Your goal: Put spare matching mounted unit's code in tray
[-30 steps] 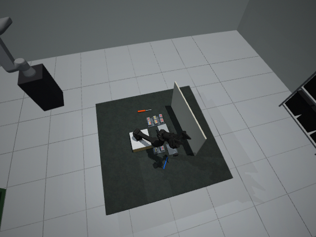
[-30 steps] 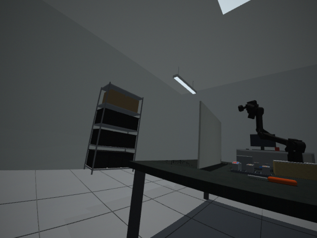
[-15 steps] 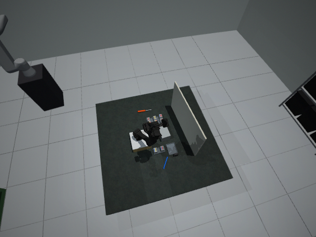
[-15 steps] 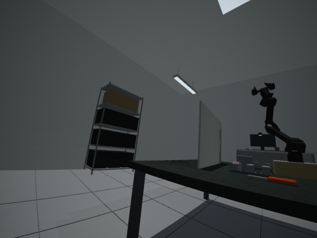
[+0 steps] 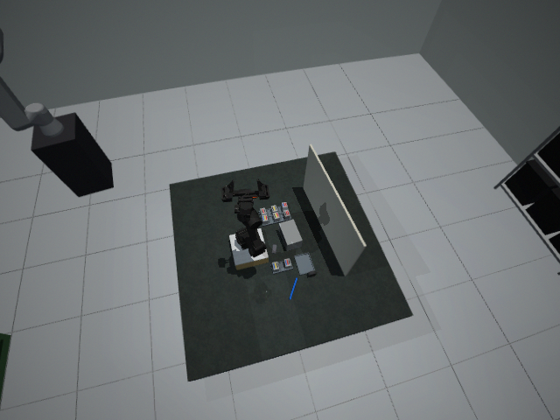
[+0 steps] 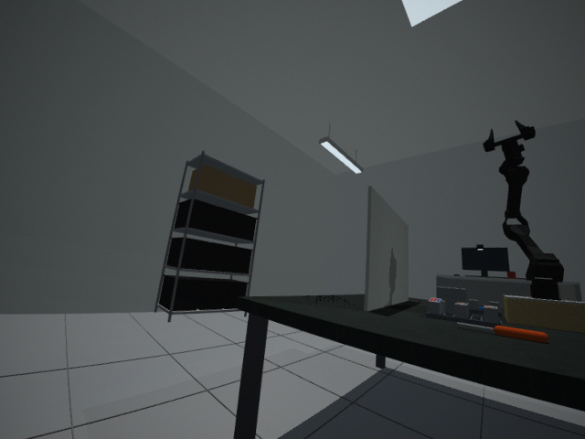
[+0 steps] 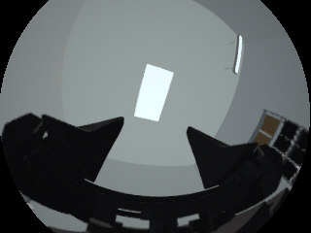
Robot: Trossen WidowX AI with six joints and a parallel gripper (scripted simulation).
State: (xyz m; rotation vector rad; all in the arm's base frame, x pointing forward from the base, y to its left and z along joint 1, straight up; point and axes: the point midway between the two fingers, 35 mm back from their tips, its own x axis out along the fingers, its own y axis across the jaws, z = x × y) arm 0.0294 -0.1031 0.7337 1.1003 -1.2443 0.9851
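Right now the spare is 230 mm ahead of my gripper tip, 310 mm to the left of it and 810 mm below it. Also, from my gripper tip: tall upright panel: 490 mm ahead, 80 mm to the left, 630 mm below; then grey tray: 270 mm ahead, 110 mm to the right, 850 mm below; then blue pen: 150 mm ahead, 230 mm to the right, 850 mm below.
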